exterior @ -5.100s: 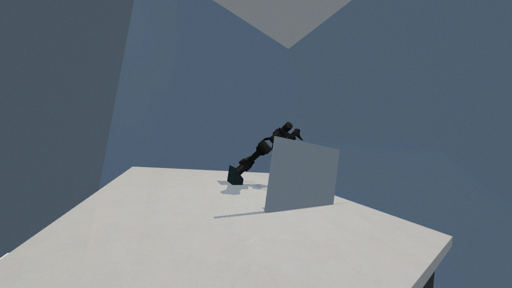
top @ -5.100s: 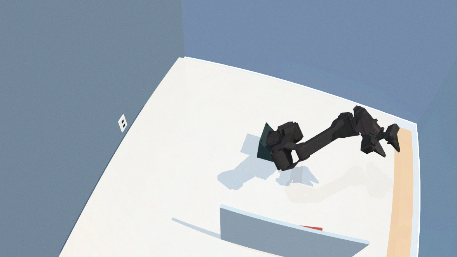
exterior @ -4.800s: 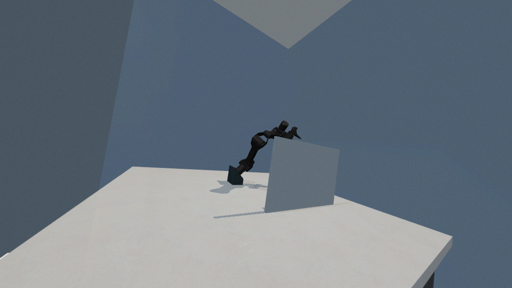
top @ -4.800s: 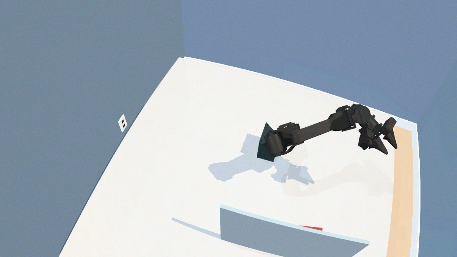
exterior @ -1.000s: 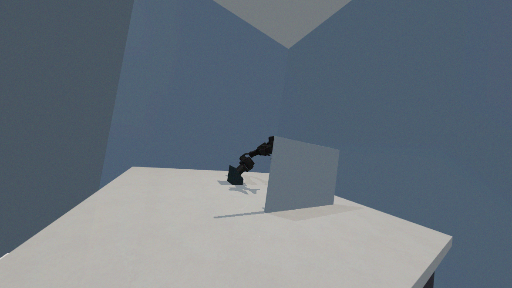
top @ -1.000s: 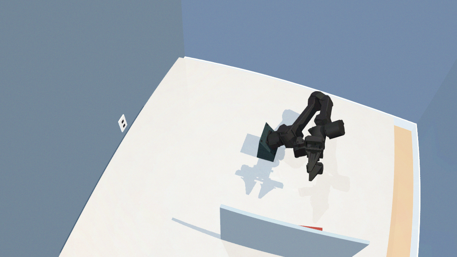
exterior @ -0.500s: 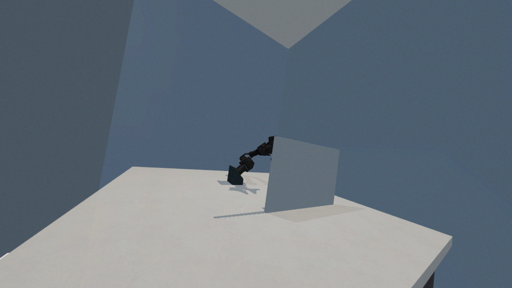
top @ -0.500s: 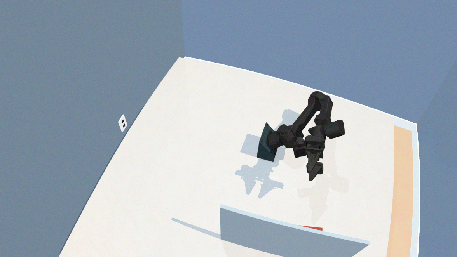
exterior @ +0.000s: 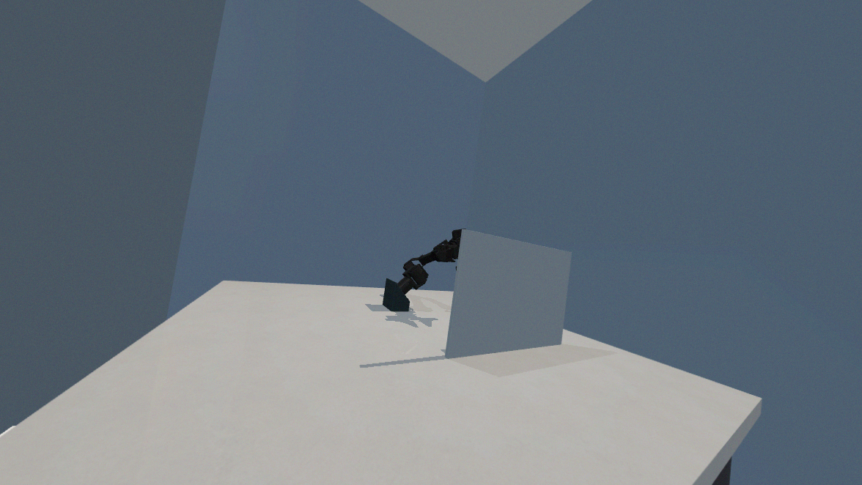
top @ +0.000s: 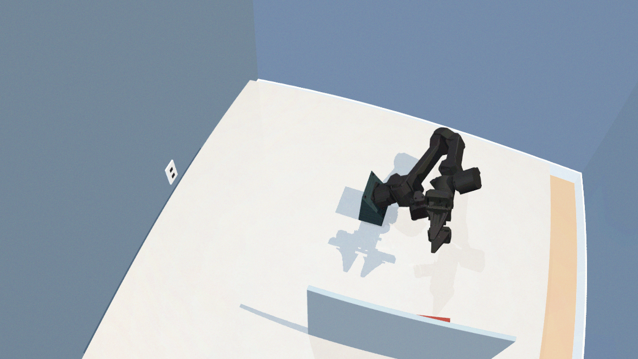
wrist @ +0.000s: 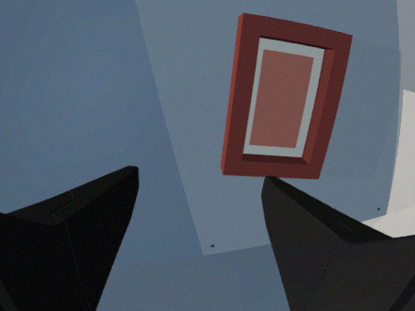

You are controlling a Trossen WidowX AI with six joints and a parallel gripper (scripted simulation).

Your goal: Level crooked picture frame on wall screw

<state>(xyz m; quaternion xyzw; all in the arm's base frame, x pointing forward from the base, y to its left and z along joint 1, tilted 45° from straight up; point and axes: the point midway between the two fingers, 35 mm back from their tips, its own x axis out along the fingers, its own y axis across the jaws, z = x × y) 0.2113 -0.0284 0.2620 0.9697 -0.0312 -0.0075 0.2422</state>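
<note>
Now: the picture frame 190 mm ahead of my gripper tip, 90 mm below it and 10 mm to the left of it. Round my gripper tip: wall panel: 200 mm ahead, 110 mm below.
</note>
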